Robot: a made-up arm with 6 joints.
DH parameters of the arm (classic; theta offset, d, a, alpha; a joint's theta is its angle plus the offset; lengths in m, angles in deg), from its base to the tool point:
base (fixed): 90 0.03 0 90
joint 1: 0 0.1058 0.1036 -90
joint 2: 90 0.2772 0.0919 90
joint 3: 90 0.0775 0.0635 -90
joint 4: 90 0.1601 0.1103 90
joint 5: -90 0.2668 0.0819 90
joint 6: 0 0.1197 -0.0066 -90
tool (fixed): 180 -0.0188 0 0
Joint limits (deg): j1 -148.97..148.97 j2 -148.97..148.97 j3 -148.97..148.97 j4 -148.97..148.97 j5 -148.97..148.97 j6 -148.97..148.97
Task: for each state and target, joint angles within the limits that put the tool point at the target. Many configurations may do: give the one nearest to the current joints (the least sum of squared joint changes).
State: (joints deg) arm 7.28 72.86 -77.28 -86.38 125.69 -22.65
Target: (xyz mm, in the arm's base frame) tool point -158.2 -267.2 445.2
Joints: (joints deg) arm -8.73 91.13 -87.70 -76.88 114.27 -22.31
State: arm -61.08 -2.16 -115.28 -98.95 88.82 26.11
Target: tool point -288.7 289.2 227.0
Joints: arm -7.63 32.90 -112.20 -100.36 67.93 23.00
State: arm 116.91 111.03 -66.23 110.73 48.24 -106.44
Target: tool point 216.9 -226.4 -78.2
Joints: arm 148.97 82.93 -52.47 125.92 43.37 -95.50
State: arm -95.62 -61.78 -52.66 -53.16 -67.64 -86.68
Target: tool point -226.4 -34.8 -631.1
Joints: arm -139.22 -23.25 -100.46 -29.69 -76.31 -88.74
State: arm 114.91 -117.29 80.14 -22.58 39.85 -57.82
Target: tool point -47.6 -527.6 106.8
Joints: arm 89.23 -148.95 38.03 -6.75 84.24 -68.06
